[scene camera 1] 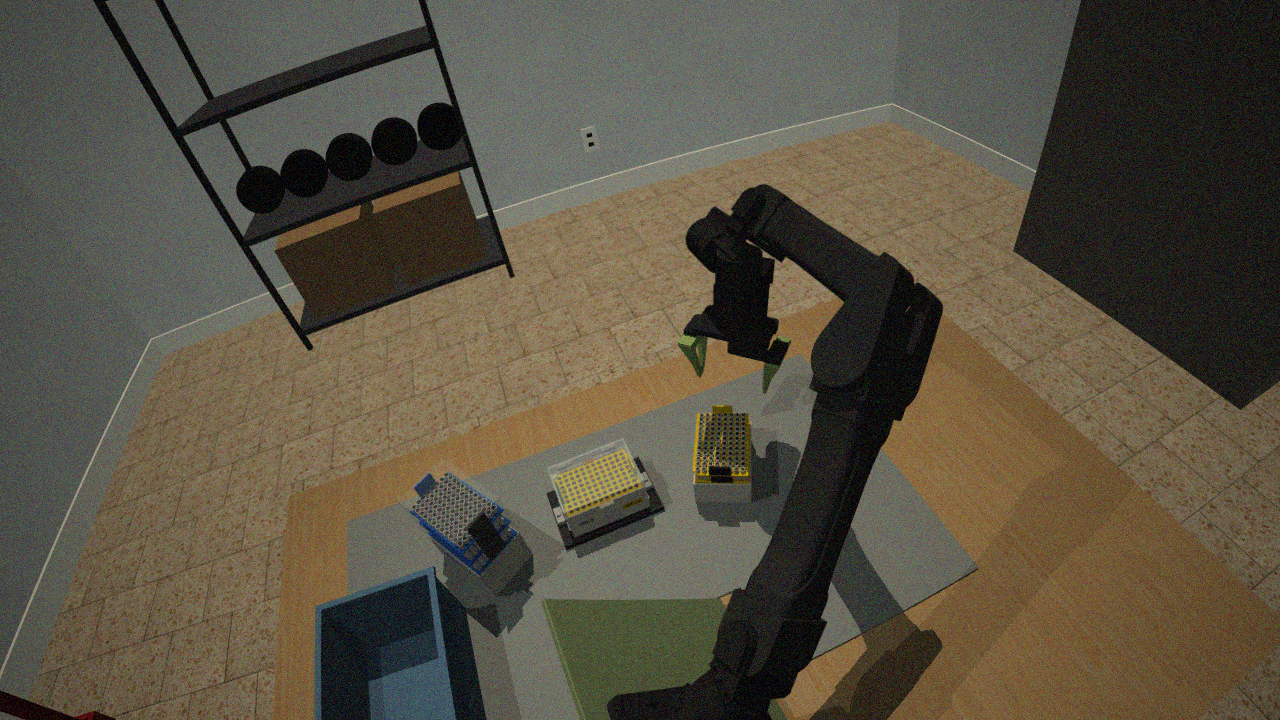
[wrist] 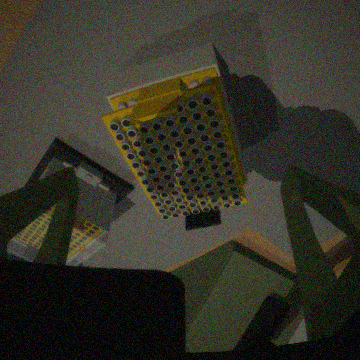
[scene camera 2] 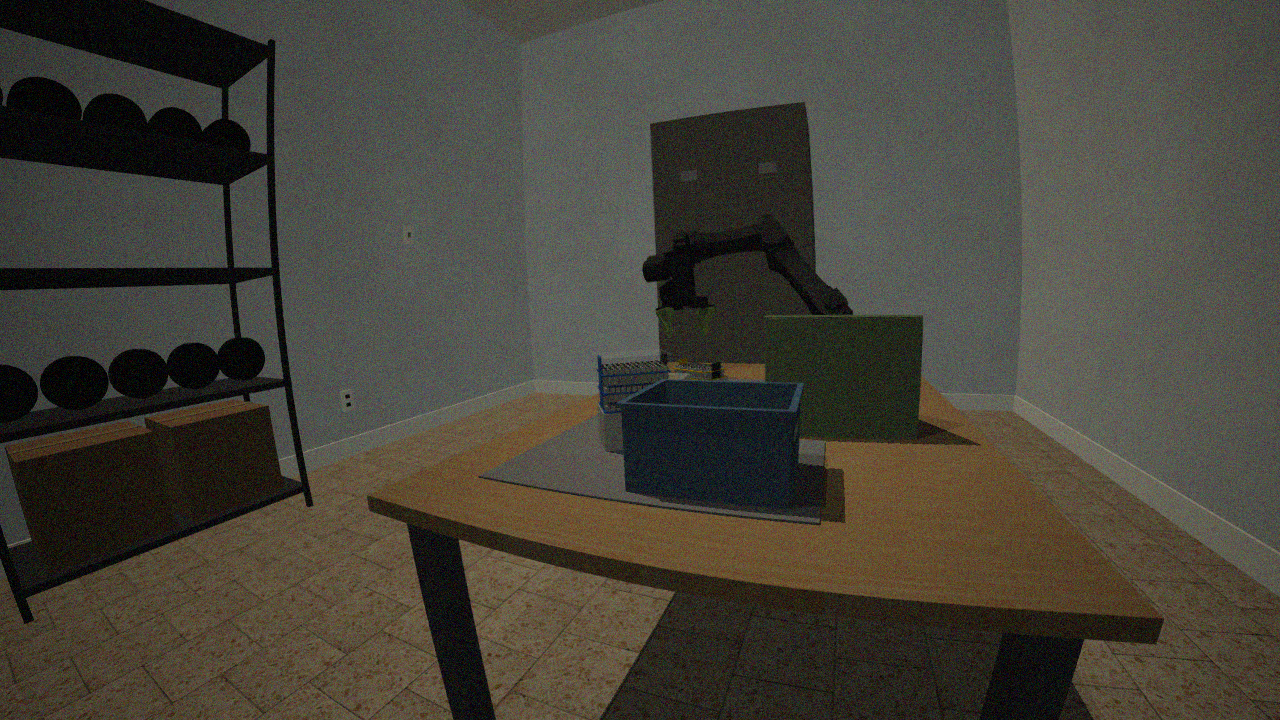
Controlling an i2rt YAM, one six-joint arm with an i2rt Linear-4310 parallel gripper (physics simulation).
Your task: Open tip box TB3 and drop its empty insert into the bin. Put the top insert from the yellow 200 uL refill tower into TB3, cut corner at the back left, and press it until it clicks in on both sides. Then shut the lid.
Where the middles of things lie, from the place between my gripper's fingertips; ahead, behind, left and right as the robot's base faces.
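Labels:
The tip insert point(scene camera 1: 721, 448) is 90 mm below my hand, 40 mm behind it and 40 mm to the left of it. The lid point(scene camera 1: 595, 478) is 70 mm below my hand, 10 mm behind it and 230 mm to the left of it, while the blue bin point(scene camera 1: 407, 641) is 80 mm below my hand, 190 mm behind it and 550 mm to the left of it.

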